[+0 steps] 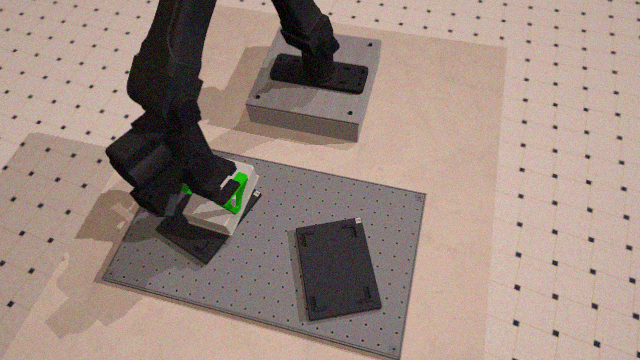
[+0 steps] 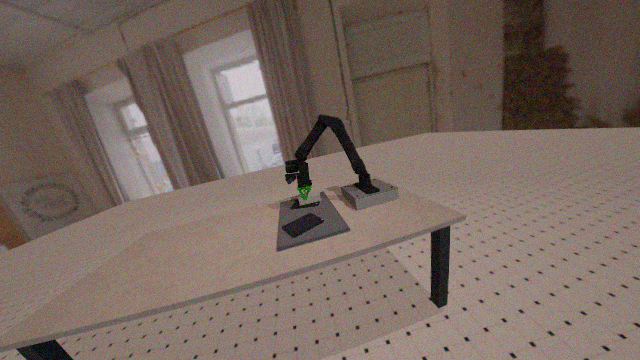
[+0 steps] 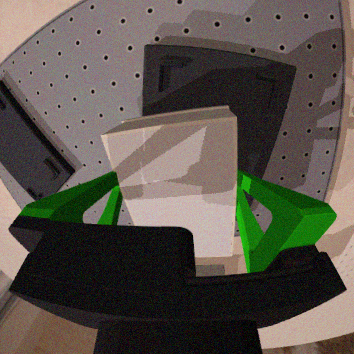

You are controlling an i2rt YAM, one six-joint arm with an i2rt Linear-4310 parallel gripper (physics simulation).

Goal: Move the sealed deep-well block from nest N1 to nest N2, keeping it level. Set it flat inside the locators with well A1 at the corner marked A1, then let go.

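Seen in the pictures: gripper, between the fingertips: (image 1: 218, 203) (image 2: 306, 198) (image 3: 176, 174); arm's base, origin of its link: (image 1: 319, 74) (image 2: 365, 187).
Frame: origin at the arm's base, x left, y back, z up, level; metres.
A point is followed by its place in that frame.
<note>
The pale deep-well block (image 1: 206, 214) @[y -0.365, x -0.102, z 0.013 m] (image 2: 314, 198) @[y -0.289, x -0.055, z -0.005 m] (image 3: 175, 145) @[y -0.361, x -0.107, z 0.013 m] is between the green fingers of my gripper (image 1: 212, 192) @[y -0.331, x -0.099, z -0.007 m] (image 2: 304, 193) @[y -0.331, x -0.099, z -0.007 m] (image 3: 176, 174) @[y -0.331, x -0.099, z -0.007 m], which is shut on its two sides. The block hangs low over the left dark nest (image 1: 192, 243) @[y -0.405, x -0.126, z -0.037 m] (image 3: 217, 82) @[y -0.391, x -0.140, z -0.037 m], shifted toward the robot base, so the nest's far part shows past it. The other dark nest (image 1: 337, 270) @[y -0.390, x 0.136, z -0.037 m] (image 2: 302, 225) @[y -0.384, x 0.156, z -0.037 m] (image 3: 27, 142) @[y -0.388, x 0.094, z -0.037 m] is bare, with corner locators. Each nest has a small white tag, too blurred to read. The block's A1 corner cannot be made out; its top looks roughly level.
Both nests lie on a grey perforated plate (image 1: 260, 260) @[y -0.402, x -0.001, z -0.049 m] (image 2: 325, 227) @[y -0.290, x 0.206, z -0.049 m] (image 3: 100, 55) @[y -0.441, x -0.044, z -0.049 m]. The arm's grey base block (image 1: 305, 120) @[y -0.108, x 0.000, z -0.019 m] (image 2: 370, 199) @[y -0.028, x 0.109, z -0.024 m] stands behind the plate on the pale table (image 1: 440, 150) @[y -0.087, x 0.277, z -0.062 m] (image 2: 200, 260) @[y -0.835, x 0.180, z -0.062 m]. Arm shadows fall across the left nest and plate.
</note>
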